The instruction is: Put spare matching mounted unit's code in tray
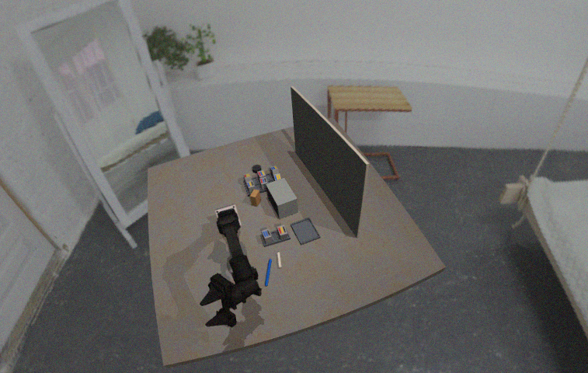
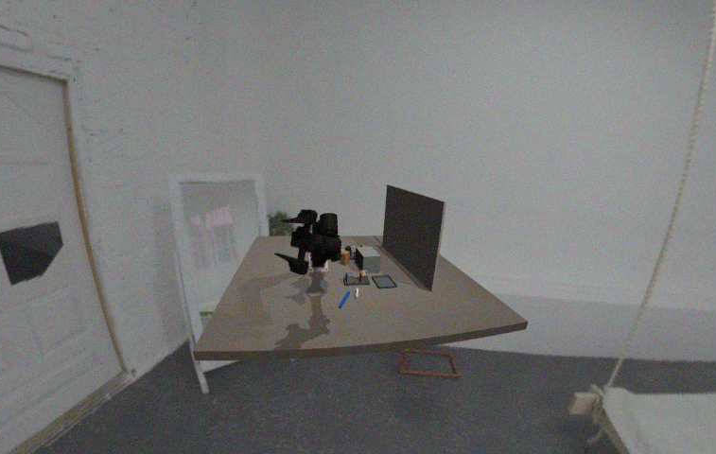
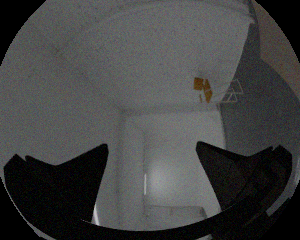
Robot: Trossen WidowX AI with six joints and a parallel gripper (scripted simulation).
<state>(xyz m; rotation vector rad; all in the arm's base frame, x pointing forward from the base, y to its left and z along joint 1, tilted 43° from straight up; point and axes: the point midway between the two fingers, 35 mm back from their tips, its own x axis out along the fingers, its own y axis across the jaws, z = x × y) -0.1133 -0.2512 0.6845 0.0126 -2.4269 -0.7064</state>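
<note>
The spare lies 440 mm ahead of my gripper tip, 900 mm to the left of it and 350 mm below it. The rest, counted from my gripper tip: dark flat tray 470 mm ahead, 490 mm to the left, 390 mm below; then white stick 300 mm ahead, 370 mm to the left, 390 mm below; then blue pen 240 mm ahead, 320 mm to the left, 390 mm below.
</note>
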